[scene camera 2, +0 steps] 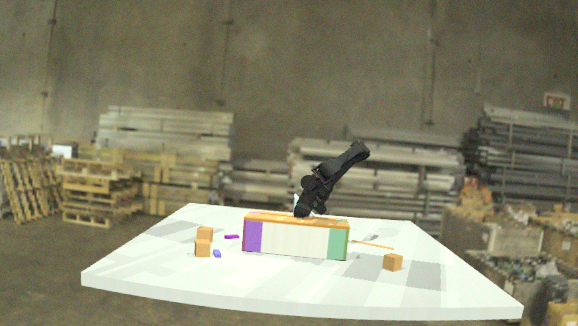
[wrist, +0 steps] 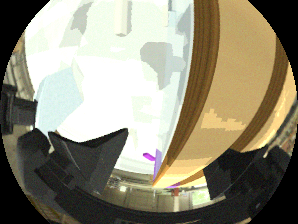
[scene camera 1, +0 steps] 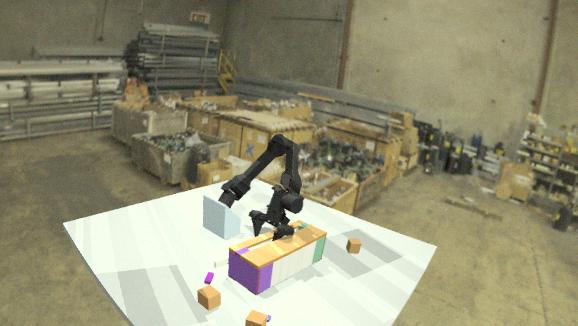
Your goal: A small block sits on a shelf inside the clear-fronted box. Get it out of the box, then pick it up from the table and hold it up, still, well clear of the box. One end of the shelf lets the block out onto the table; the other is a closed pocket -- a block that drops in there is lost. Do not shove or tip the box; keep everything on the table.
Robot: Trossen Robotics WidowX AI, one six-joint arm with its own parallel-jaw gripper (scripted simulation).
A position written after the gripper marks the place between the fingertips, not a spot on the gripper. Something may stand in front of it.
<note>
In view: the gripper (scene camera 1: pixel 263 242).
The gripper shows as well in the wrist view (wrist: pixel 162 134).
</note>
